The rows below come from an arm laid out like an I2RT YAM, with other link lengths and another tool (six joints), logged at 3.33 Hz.
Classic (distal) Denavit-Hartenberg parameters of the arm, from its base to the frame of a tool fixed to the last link. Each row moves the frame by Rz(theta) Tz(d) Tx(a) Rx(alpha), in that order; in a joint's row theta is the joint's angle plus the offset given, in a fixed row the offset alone. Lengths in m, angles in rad.
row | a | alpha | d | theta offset
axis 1 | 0.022 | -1.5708 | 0.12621 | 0
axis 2 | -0.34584 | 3.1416 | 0 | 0
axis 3 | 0.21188 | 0 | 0 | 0.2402
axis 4 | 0.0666 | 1.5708 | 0.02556 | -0.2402
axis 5 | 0 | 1.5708 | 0.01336 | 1.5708
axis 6 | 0.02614 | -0.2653 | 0.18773 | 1.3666
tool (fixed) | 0 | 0 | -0.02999 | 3.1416
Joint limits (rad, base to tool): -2.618..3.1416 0..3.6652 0..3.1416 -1.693..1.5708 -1.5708..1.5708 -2.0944..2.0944
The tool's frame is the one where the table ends.
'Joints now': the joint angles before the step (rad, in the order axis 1, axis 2, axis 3, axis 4, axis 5, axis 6). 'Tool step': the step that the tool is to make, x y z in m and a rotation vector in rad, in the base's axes. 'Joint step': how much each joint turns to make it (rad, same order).
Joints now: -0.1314 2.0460 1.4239 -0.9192 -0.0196 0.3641
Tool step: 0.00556 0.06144 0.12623 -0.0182 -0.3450 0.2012
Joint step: 0.1819 -0.2918 0.1506 -0.0980 -0.0001 -0.0214
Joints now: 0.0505 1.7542 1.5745 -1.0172 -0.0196 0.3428
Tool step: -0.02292 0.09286 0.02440 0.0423 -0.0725 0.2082
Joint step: 0.2815 -0.0828 -0.0064 0.0042 0.0041 0.0781
